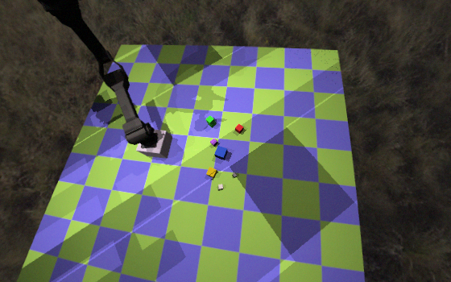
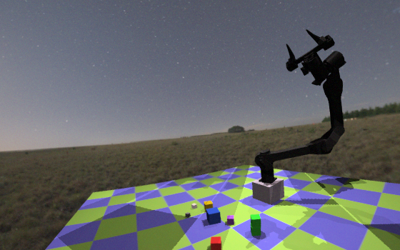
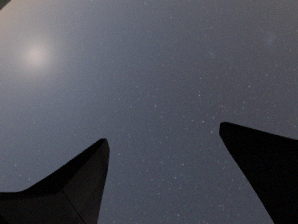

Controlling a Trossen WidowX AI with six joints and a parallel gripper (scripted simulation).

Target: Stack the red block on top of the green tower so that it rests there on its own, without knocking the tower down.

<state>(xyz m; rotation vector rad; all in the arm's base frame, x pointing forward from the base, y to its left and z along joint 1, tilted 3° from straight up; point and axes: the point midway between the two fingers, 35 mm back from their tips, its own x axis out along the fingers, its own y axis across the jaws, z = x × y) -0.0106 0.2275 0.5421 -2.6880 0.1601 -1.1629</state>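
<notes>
Right now the red block is 630 mm below my gripper tip, 340 mm ahead of it and 180 mm to the right of it. From my gripper tip the other things lie so: small purple cube (630 mm below, 240 mm to the right, 220 mm ahead); blue cube (620 mm below, 290 mm to the right, 250 mm ahead); yellow cube (630 mm below, 370 mm to the right, 200 mm ahead).
</notes>
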